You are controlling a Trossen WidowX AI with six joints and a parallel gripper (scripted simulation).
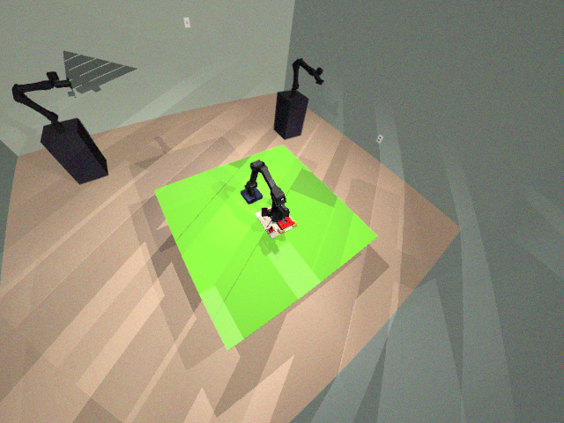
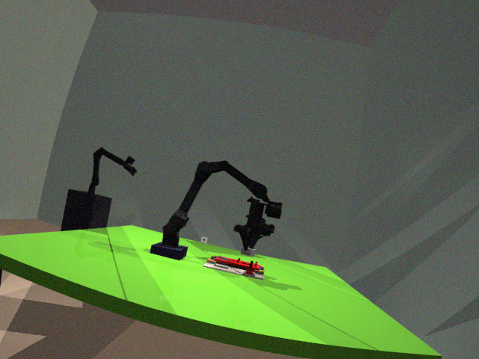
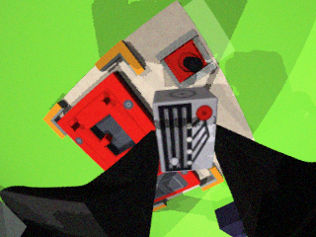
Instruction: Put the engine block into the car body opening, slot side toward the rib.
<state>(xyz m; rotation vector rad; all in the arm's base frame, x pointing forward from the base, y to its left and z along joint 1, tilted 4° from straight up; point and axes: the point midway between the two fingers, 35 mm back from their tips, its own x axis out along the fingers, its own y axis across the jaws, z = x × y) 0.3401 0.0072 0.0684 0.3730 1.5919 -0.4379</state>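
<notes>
The beige base plate lies 3 cm behind my gripper tip, 6 cm to the left of it and 8 cm below it. The rest, counted from my gripper tip: engine block: 1 cm below; black peg: 2 cm ahead, 3 cm to the right, 6 cm below.
</notes>
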